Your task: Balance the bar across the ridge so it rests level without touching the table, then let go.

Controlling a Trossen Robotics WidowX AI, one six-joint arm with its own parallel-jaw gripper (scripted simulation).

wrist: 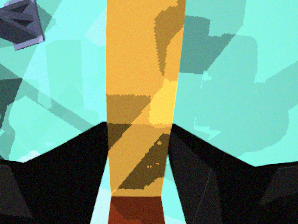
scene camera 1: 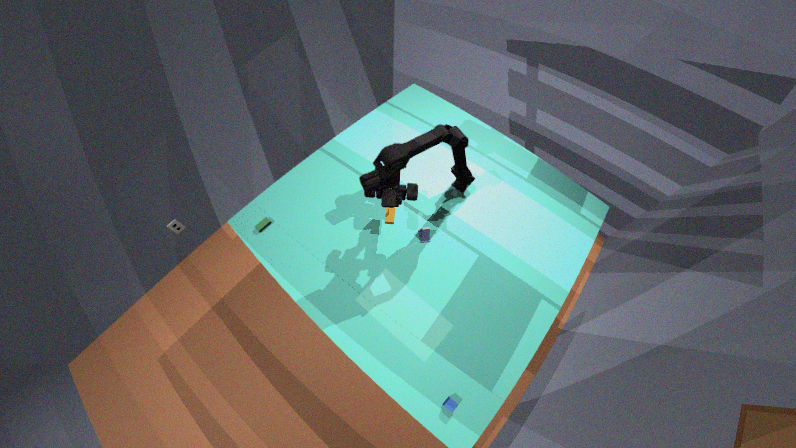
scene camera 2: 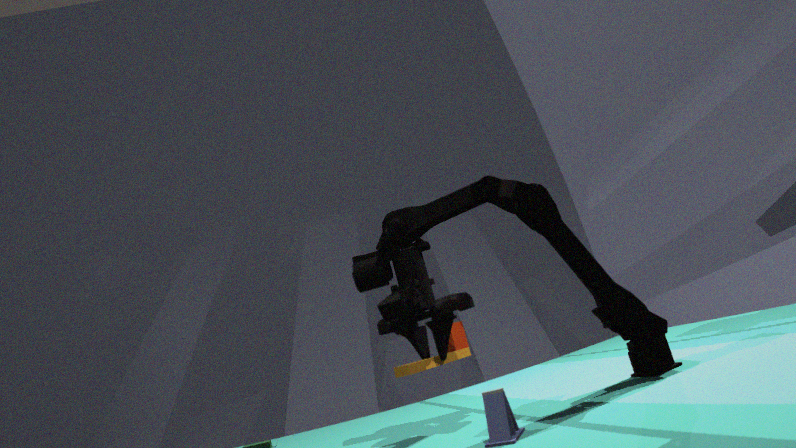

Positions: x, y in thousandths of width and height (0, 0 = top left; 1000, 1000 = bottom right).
Scene:
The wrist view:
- my gripper: 465, 583
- bar: 478, 257, held by my gripper
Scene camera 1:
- my gripper: 492, 452
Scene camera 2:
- my gripper: 547, 809
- bar: 576, 776

